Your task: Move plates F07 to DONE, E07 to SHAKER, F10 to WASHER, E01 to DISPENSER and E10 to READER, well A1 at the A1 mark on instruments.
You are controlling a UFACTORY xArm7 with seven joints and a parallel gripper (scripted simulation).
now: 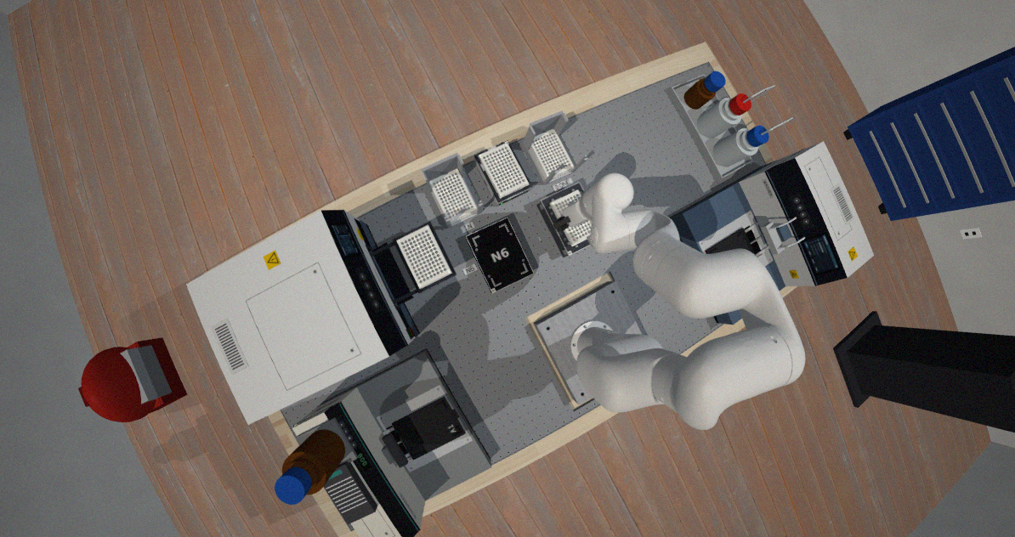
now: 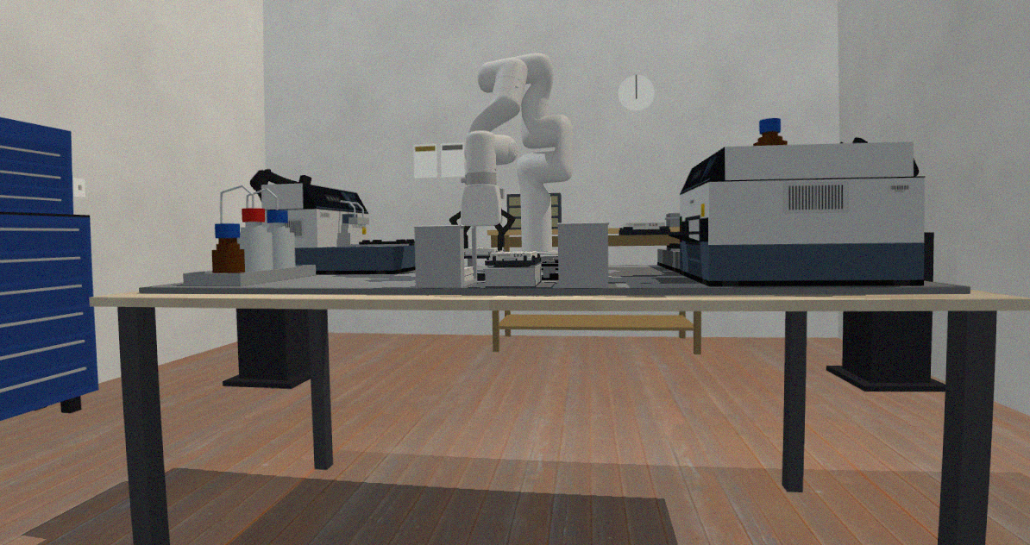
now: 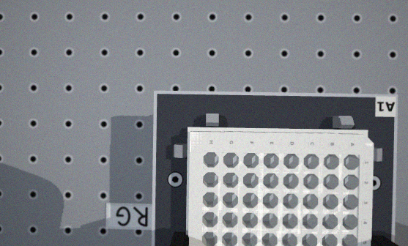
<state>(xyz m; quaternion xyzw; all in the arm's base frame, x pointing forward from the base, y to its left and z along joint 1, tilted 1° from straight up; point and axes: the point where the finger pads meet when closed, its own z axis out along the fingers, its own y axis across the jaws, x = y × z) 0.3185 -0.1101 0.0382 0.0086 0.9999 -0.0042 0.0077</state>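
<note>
Right now my hand is 20 mm above the regrip nest RG. The rest, counted from my hand: washer nest (310 mm behind, 370 mm to the right, 10 mm above); then black recovery nest N6 (10 mm ahead, 220 mm to the left, 40 mm below); then A1 mark (70 mm behind, 60 mm to the left, 20 mm below).
</note>
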